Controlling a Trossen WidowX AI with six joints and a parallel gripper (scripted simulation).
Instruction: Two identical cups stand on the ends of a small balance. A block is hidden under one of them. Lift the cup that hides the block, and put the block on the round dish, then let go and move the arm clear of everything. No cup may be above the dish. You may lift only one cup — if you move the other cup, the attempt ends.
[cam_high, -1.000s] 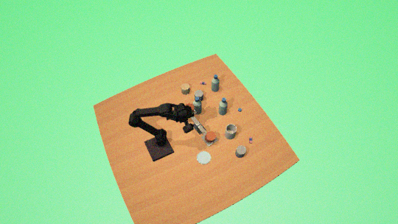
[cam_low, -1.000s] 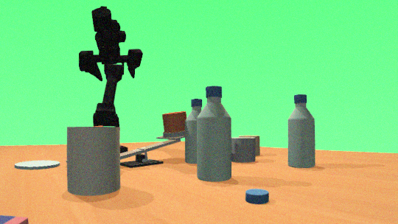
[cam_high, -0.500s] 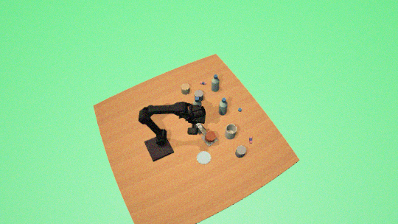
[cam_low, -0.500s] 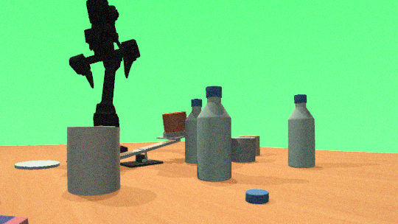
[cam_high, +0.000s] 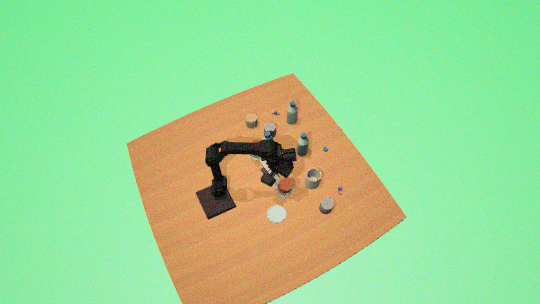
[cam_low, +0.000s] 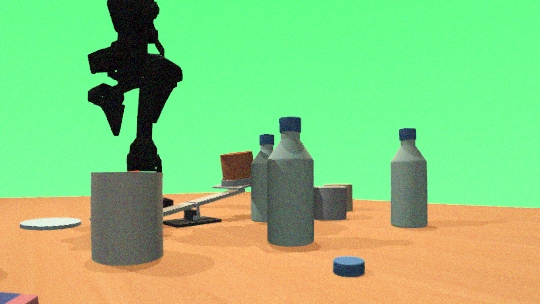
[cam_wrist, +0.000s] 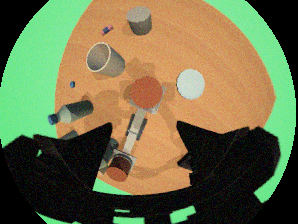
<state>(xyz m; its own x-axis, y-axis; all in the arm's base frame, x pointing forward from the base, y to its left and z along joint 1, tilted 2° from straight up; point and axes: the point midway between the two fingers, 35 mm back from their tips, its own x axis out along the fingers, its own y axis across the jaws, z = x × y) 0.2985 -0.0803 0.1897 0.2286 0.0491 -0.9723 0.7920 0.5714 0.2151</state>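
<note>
Right now the small grey block is 30 mm ahead of my gripper tip, 20 mm to the right of it and 130 mm below it. Also, from my gripper tip: blue cap: 350 mm ahead, 130 mm to the left, 160 mm below; then grey balance: 110 mm to the left, 130 mm below; then round white dish: 60 mm behind, 130 mm to the right, 160 mm below.
</note>
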